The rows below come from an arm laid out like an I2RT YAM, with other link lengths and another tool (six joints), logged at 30 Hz.
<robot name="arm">
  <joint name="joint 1" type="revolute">
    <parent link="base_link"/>
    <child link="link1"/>
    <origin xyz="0 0 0.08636"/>
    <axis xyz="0 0 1"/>
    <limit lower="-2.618" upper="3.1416"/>
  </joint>
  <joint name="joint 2" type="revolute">
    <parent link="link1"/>
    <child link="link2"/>
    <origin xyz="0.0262 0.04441 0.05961"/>
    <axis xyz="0 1 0"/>
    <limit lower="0" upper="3.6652"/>
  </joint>
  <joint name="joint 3" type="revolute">
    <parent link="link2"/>
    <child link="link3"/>
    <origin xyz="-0.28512 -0.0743 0"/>
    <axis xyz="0 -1 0"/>
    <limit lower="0" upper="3.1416"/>
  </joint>
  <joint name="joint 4" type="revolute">
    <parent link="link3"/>
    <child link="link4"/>
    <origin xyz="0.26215 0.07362 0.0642"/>
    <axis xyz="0 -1 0"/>
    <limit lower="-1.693" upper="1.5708"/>
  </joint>
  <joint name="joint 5" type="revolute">
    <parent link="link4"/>
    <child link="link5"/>
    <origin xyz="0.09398 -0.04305 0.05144"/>
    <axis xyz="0 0 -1"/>
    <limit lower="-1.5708" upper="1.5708"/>
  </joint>
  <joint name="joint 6" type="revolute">
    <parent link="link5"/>
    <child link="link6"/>
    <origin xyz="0.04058 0 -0.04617"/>
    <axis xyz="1 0 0"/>
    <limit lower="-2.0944" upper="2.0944"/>
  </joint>
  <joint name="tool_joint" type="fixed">
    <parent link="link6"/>
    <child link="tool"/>
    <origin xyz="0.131 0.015 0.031" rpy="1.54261 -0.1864 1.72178"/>
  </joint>
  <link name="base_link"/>
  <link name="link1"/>
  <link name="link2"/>
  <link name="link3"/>
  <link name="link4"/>
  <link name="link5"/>
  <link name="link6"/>
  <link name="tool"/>
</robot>
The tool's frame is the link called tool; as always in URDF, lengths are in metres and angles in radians.
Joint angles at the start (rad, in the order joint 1, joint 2, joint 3, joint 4, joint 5, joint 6):
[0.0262 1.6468 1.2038 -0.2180 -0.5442 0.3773]
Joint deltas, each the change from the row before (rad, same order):
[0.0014 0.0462 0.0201 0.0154 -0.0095 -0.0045]
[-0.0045 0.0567 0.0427 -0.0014 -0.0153 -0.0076]
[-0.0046 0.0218 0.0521 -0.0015 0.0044 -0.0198]
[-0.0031 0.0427 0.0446 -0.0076 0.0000 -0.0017]
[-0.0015 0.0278 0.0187 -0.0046 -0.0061 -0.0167]
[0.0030 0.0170 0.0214 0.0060 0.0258 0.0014]
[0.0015 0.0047 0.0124 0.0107 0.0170 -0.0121]
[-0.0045 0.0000 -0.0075 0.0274 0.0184 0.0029]
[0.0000 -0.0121 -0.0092 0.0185 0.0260 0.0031]
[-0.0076 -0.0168 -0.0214 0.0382 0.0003 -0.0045]
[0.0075 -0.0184 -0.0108 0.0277 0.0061 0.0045]
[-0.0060 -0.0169 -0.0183 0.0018 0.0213 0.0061]
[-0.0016 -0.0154 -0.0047 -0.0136 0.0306 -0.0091]
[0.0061 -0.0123 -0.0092 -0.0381 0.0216 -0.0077]
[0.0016 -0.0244 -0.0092 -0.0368 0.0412 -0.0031]
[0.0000 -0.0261 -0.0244 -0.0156 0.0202 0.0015]
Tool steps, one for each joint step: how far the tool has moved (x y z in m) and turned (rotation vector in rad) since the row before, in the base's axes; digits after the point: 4 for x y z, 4 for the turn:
[0.0094 0.0025 -0.0099 0.0026 0.0084 0.0112]
[0.0125 0.0003 -0.0084 0.0043 0.0115 0.0114]
[0.0118 -0.0024 0.0128 -0.0150 -0.0398 0.0024]
[0.0116 -0.0015 -0.0034 -0.0012 0.0048 -0.0022]
[0.0049 0.0006 -0.0068 -0.0073 0.0046 0.0120]
[0.0078 -0.0019 0.0005 -0.0150 -0.0099 -0.0179]
[0.0048 -0.0012 0.0047 -0.0182 -0.0249 -0.0056]
[0.0037 -0.0054 0.0013 -0.0087 -0.0186 -0.0208]
[0.0011 -0.0039 0.0052 -0.0126 -0.0201 -0.0228]
[-0.0008 -0.0044 0.0076 -0.0031 -0.0357 -0.0056]
[-0.0014 0.0034 0.0111 0.0005 -0.0332 0.0002]
[-0.0026 -0.0070 -0.0001 -0.0063 0.0023 -0.0271]
[-0.0019 -0.0054 0.0019 -0.0228 -0.0011 -0.0236]
[-0.0059 0.0004 -0.0074 -0.0177 0.0317 -0.0085]
[-0.0061 -0.0055 -0.0012 -0.0255 0.0201 -0.0311]
[-0.0077 -0.0034 -0.0023 -0.0105 0.0143 -0.0174]

